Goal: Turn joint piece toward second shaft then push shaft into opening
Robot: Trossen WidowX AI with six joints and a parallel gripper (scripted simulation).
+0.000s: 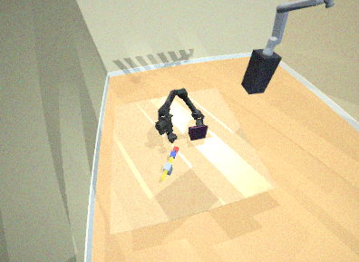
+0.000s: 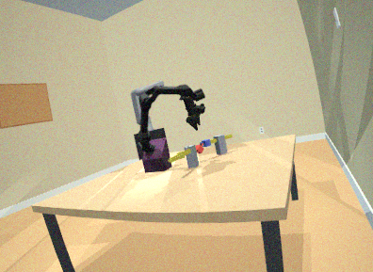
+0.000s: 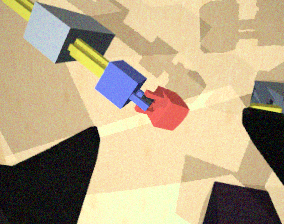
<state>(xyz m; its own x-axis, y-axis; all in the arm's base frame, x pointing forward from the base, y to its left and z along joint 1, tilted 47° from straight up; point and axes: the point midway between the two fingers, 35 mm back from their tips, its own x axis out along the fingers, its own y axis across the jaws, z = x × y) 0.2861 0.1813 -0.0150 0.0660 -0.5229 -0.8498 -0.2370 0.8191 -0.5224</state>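
Now: the red joint piece 40 mm behind my gripper tip, 20 mm to the left of it and 130 mm below it.
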